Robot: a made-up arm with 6 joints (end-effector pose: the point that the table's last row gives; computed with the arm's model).
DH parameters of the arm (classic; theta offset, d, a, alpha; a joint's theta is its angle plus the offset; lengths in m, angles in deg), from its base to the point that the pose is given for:
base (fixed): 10.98 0 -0.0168 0
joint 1: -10.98 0.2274 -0.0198 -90
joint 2: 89.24 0 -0.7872 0
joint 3: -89.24 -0.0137 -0.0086 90
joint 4: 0 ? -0.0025 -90
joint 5: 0 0.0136 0.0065 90
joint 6: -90 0.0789 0.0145 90
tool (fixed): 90 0.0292 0 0
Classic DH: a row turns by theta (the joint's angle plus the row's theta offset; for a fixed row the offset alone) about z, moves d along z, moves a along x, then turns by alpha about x.
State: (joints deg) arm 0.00 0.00 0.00 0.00 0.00 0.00
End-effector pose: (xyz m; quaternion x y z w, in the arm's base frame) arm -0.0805 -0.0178 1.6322 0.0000 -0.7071 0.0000 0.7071
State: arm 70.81 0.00 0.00 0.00 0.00 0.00
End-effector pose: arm -0.0238 -0.0685 1.6322 0.4097 -0.5763 0.4097 0.5763
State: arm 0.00 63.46 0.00 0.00 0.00 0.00
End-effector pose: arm 1.2007 -0.0178 0.8947 0.0000 -0.2295 0.0000 0.9733
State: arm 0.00 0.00 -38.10 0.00 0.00 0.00
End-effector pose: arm -0.4545 -0.0178 1.4798 0.0000 -0.8992 0.0000 0.4376
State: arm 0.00 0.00 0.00 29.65 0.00 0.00
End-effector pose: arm -0.0768 -0.0301 1.6322 0.1809 -0.6836 0.1809 0.6836
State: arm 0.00 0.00 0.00 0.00 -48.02 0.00
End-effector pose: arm -0.1317 -0.0178 1.5892 0.0000 -0.9336 0.0000 0.3582
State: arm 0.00 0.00 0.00 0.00 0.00 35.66
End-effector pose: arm -0.0666 -0.0321 1.6322 0.2165 -0.6731 0.2165 0.6731
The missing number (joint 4, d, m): 0.5388
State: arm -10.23 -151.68 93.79 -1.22 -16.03 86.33
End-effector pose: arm -0.9243 0.1301 -0.1536 0.0272 -0.7342 0.6582 0.1643
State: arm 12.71 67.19 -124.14 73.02 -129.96 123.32
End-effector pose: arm 0.2520 -0.0411 0.7971 0.2291 0.2023 -0.4188 0.8551
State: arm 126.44 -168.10 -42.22 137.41 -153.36 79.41
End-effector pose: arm -0.0070 0.0438 -0.9761 0.6711 -0.3892 0.0883 0.6248
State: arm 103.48 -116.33 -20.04 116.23 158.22 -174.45
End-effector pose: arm 0.2495 -0.9764 -0.4824 0.4260 0.2717 0.8225 0.2610
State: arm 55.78 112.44 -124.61 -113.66 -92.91 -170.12
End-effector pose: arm 0.3060 0.5583 0.5029 0.0099 -0.0181 0.8745 0.4846
